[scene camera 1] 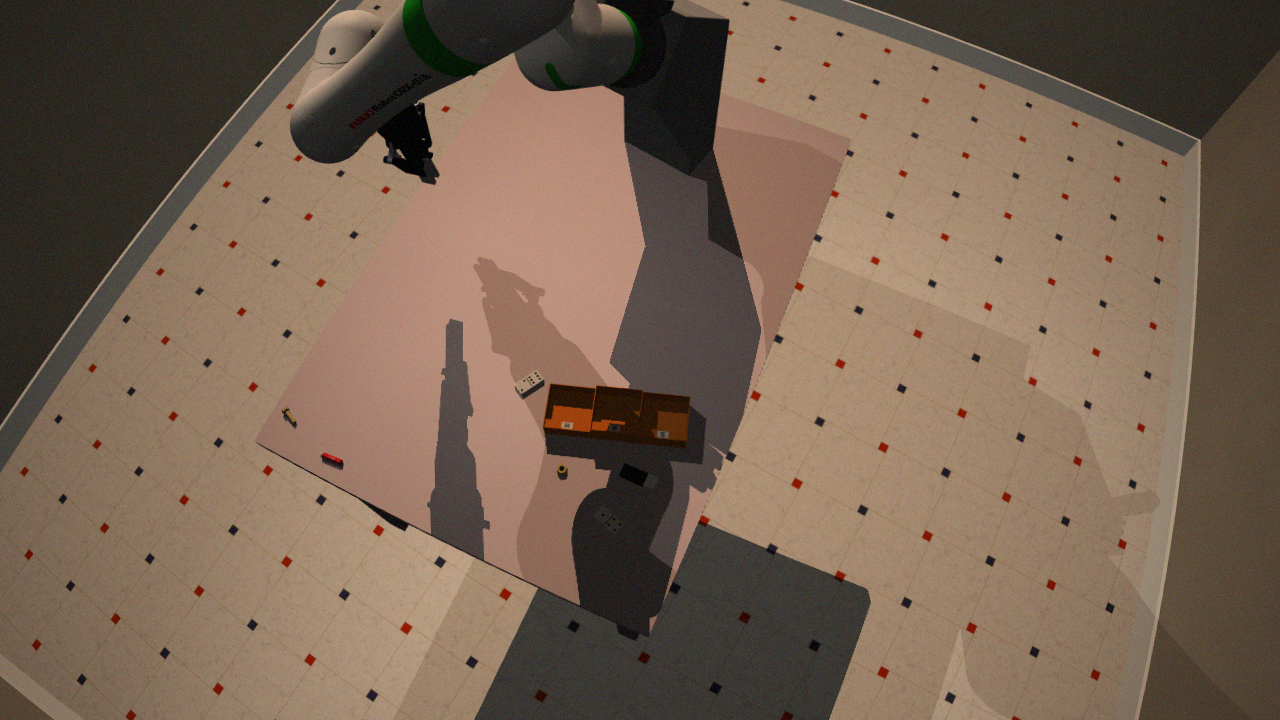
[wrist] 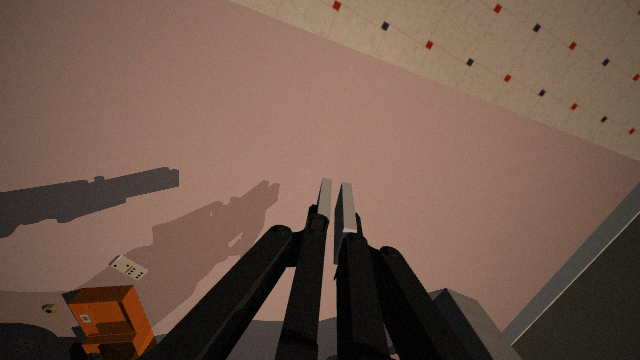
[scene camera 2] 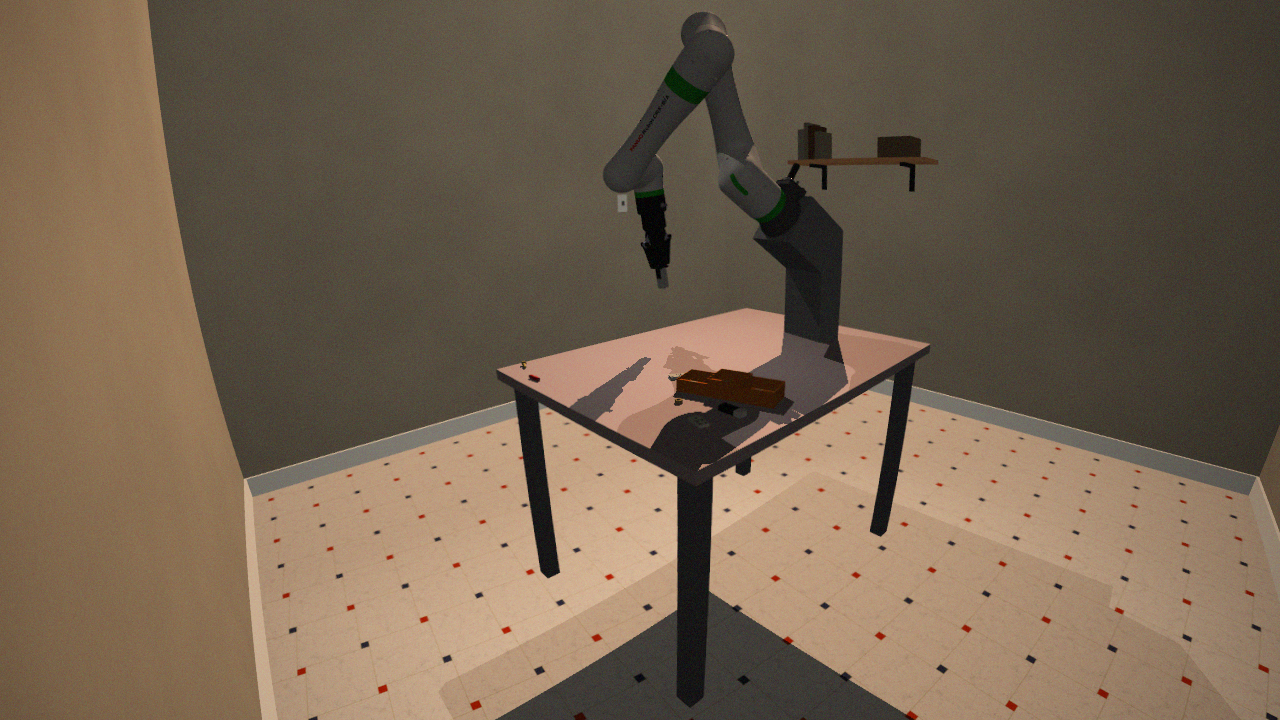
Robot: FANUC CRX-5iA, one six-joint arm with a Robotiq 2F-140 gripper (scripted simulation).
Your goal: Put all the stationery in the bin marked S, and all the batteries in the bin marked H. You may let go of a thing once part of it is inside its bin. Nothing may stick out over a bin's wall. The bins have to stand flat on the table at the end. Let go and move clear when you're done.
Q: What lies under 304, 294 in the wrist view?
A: The gripper.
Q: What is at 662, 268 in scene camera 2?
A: The gripper.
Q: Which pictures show the gripper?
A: Scene camera 1, the wrist view and scene camera 2: all of them.
